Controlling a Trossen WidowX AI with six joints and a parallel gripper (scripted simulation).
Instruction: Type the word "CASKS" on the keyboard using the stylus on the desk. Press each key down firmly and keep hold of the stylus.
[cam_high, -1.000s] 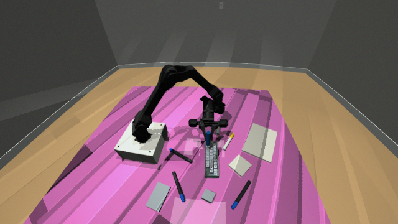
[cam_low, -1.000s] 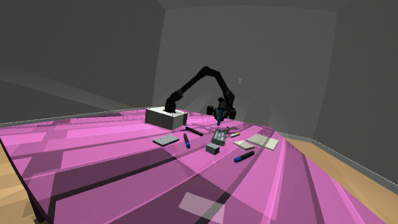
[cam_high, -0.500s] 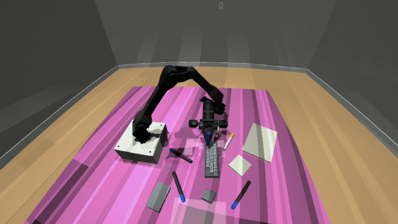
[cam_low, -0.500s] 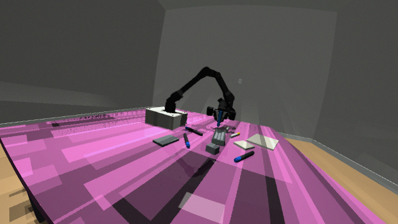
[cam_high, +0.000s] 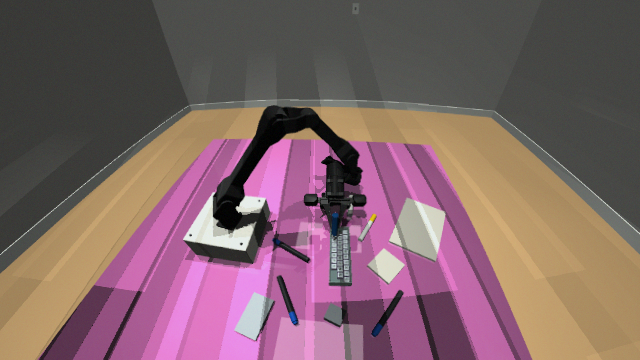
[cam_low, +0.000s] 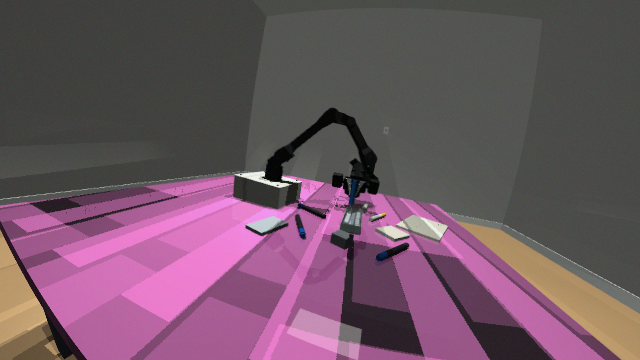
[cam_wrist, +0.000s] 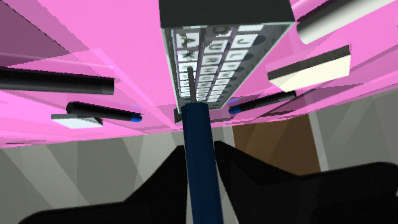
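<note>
Now: the blue stylus 2 cm below my gripper tip. From my gripper tip the other things lie so: grey block 22 cm to the right, 7 cm below, 5 cm ahead; stylus tip 5 cm below; white-and-yellow marker 10 cm ahead, 9 cm to the left, 7 cm below.
</note>
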